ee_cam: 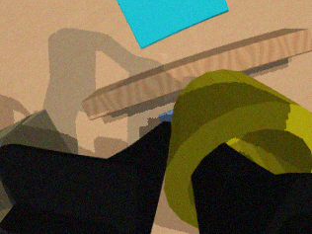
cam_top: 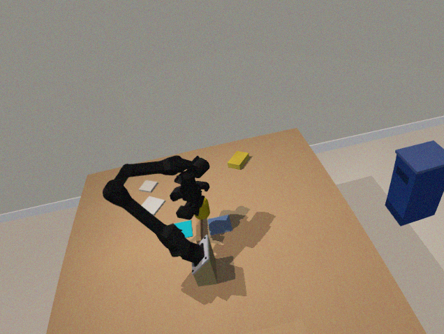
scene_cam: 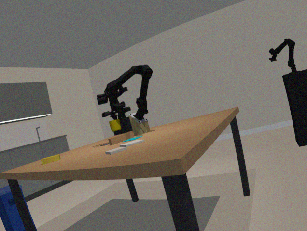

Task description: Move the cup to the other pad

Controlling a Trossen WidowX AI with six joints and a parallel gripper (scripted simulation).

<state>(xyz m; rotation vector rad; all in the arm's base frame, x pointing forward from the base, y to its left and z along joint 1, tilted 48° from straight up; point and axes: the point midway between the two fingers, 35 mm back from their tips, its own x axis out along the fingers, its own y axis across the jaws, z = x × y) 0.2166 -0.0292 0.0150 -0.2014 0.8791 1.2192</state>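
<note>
My gripper tip is 3 cm short of the cyan pad, 9 cm to the right of it and 11 cm above it. Also, from my gripper tip: light blue pad (2 cm ahead, 7 cm to the right, 11 cm below); low wooden wall (2 cm ahead, 1 cm to the left, 9 cm below); yellow cup (2 cm ahead, 2 cm to the right).
</note>
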